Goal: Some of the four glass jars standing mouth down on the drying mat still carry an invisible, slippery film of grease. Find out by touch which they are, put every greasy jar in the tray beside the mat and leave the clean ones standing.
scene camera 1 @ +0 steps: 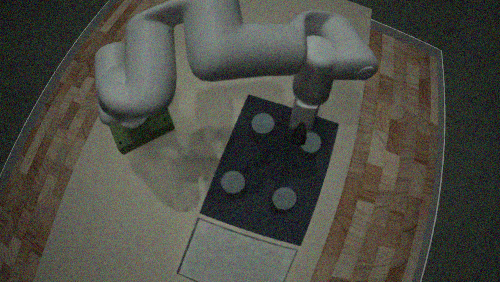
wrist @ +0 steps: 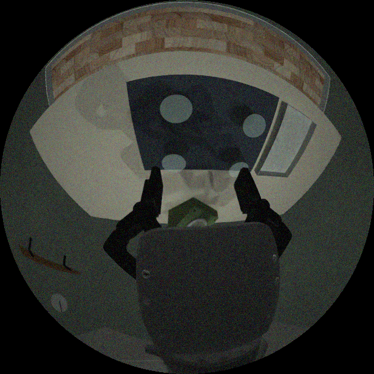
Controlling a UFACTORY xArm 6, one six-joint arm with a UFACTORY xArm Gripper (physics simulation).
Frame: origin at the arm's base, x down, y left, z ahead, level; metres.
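Seen in the pictures: gripper, fingertip midpoint: (scene camera 1: 303, 125).
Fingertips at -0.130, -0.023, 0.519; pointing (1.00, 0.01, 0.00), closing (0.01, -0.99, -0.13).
Observation:
Pixels of each thing's middle, then the offset from my fingertips to it, as dx, dy, dz. Level surfaces: height alone.
- dark drying mat, its level: dx +0.224
- back-left jar, body centre: (scene camera 1: 262, 128) +0.188, +0.058, -0.107
- back-right jar, body centre: (scene camera 1: 308, 147) +0.188, +0.030, +0.034
- front-left jar, body centre: (scene camera 1: 233, 185) +0.188, -0.125, -0.150
- front-right jar, body centre: (scene camera 1: 283, 201) +0.188, -0.142, -0.007
- empty pale tray, body centre: (scene camera 1: 235, 264) +0.212, -0.356, -0.095
- pale table top, its level: dx +0.227
Four pale glass jars show as round tops on the dark drying mat (scene camera 1: 260, 162) (wrist: 212, 100): a back-left jar (scene camera 1: 263, 123) (wrist: 173, 163), a back-right jar (scene camera 1: 311, 142) (wrist: 176, 108), a front-left jar (scene camera 1: 233, 182) (wrist: 239, 169) and a front-right jar (scene camera 1: 284, 198) (wrist: 254, 125). No grease shows on them. My gripper (scene camera 1: 299, 141) (wrist: 200, 175) is open and empty, above the mat. In the scene view its dark fingers overlap the left edge of the back-right jar. The height gap is hard to tell. The empty pale tray (scene camera 1: 237, 252) (wrist: 290, 140) lies beside the mat.
A green plate (scene camera 1: 152, 132) (wrist: 182, 212) lies under the arm's base, left of the mat in the scene view. The pale table top (scene camera 1: 115, 210) surrounds the mat and tray. Wooden flooring (scene camera 1: 370, 210) (wrist: 187, 30) lies past its edge. The arm spans the back of the scene view.

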